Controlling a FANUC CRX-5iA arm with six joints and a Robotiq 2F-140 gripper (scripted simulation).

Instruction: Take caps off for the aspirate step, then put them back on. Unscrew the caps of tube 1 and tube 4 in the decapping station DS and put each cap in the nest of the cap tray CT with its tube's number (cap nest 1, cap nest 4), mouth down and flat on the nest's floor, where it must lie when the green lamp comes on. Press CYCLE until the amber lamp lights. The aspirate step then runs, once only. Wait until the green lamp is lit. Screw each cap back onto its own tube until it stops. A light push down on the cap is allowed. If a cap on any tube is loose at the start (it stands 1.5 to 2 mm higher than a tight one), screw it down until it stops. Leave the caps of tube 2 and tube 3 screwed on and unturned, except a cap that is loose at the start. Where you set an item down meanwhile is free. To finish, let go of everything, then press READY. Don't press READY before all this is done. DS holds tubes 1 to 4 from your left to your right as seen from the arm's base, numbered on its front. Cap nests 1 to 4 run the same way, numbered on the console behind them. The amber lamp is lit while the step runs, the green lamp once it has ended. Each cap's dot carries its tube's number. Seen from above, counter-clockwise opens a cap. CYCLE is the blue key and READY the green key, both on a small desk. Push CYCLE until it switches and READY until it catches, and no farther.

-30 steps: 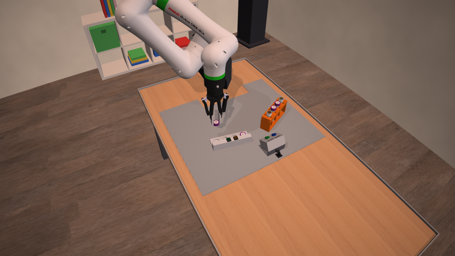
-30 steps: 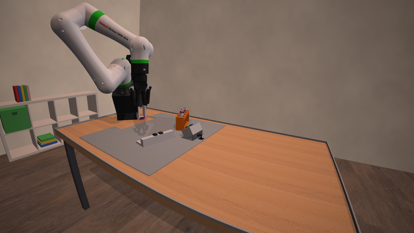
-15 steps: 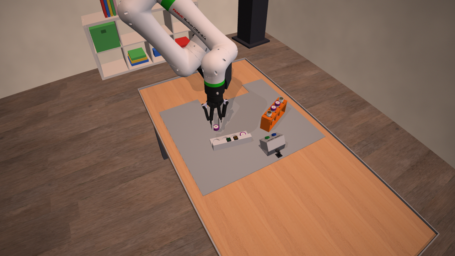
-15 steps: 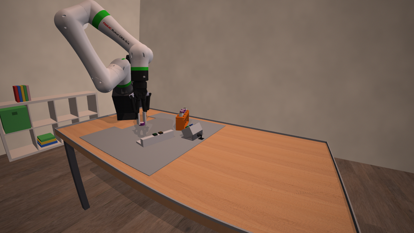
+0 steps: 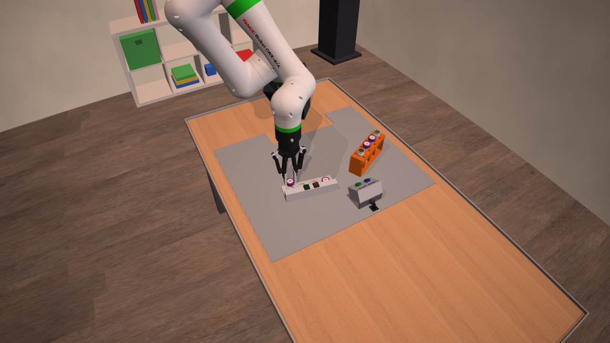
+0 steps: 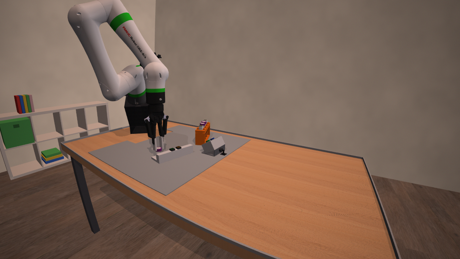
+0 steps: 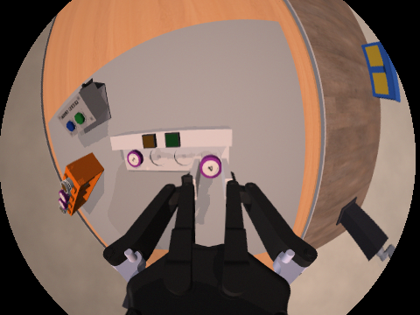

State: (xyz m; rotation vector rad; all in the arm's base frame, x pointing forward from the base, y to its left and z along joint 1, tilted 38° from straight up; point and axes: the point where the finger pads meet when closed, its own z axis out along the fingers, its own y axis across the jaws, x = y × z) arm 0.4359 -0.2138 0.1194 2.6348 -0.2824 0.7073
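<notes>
Right now the blue key is 190 mm ahead of my hand, 250 mm to the left of it and 20 mm below it. The rest, counted from my hand: small grey desk: 210 mm ahead, 230 mm to the left, 30 mm below; table edge: 240 mm ahead, 610 mm to the left, 80 mm below; green key: 180 mm ahead, 210 mm to the left, 20 mm below.
</notes>
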